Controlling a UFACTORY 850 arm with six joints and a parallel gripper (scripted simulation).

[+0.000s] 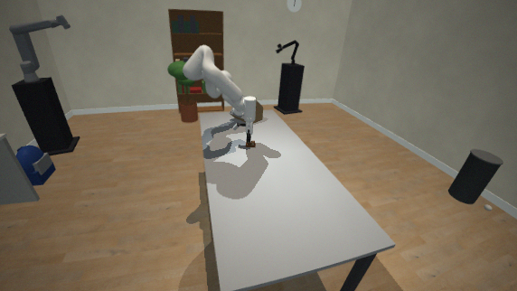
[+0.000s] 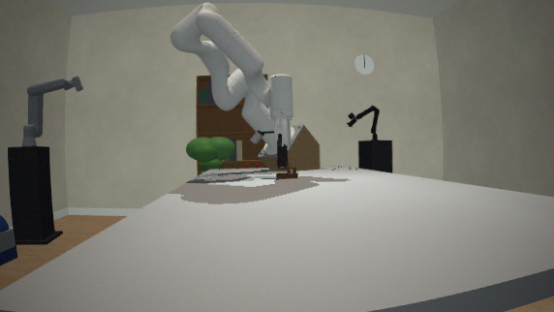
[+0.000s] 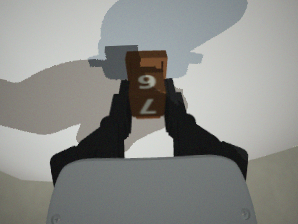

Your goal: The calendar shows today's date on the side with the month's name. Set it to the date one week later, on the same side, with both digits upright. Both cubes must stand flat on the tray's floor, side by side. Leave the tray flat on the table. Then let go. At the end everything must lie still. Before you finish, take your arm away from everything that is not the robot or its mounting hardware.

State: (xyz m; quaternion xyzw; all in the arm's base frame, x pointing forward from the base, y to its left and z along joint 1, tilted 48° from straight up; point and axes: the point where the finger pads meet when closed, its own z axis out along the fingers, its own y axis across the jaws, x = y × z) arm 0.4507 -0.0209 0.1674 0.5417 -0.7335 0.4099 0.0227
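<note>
My hand is 5 cm above the tray, 2 cm to the right of it and 1 cm short of it. Also, from my hand: brown cube 1 cm below.
</note>
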